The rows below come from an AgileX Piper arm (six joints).
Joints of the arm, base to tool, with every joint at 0 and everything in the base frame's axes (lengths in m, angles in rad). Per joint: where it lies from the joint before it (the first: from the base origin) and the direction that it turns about. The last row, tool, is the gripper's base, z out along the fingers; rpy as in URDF.
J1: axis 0 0 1 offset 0.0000 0.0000 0.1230
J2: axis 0 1 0 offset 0.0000 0.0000 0.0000
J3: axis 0 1 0 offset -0.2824 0.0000 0.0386
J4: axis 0.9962 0 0.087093 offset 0.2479 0.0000 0.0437
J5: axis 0 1 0 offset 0.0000 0.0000 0.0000
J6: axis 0.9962 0 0.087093 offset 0.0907 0.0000 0.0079
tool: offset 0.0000 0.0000 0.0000 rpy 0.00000 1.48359 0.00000
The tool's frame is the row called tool.
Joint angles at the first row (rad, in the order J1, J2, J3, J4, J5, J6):
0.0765, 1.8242, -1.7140, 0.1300, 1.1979, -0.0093
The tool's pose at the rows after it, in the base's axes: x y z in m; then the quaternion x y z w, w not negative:
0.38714, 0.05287, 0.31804, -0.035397, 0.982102, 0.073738, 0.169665
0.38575, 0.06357, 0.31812, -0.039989, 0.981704, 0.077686, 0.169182
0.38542, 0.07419, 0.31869, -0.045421, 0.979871, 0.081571, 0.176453
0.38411, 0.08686, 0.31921, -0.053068, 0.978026, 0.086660, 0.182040
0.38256, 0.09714, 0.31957, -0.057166, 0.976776, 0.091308, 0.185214
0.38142, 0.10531, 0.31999, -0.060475, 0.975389, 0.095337, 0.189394
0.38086, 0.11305, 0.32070, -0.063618, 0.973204, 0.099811, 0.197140
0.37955, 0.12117, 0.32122, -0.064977, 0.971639, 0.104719, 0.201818
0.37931, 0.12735, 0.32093, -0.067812, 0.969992, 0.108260, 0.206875
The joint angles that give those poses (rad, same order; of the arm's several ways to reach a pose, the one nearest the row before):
0.1076, 1.8242, -1.7140, 0.1300, 1.1979, 0.0095
0.1352, 1.8243, -1.7140, 0.1300, 1.1953, 0.0276
0.1626, 1.8242, -1.7140, 0.1290, 1.1771, 0.0428
0.1951, 1.8242, -1.7140, 0.1290, 1.1615, 0.0585
0.2216, 1.8242, -1.7140, 0.1290, 1.1510, 0.0757
0.2425, 1.8242, -1.7140, 0.1290, 1.1390, 0.0889
0.2620, 1.8242, -1.7140, 0.1290, 1.1198, 0.1004
0.2827, 1.8242, -1.7140, 0.1290, 1.1061, 0.1172
0.2979, 1.8264, -1.7140, 0.1290, 1.0907, 0.1252

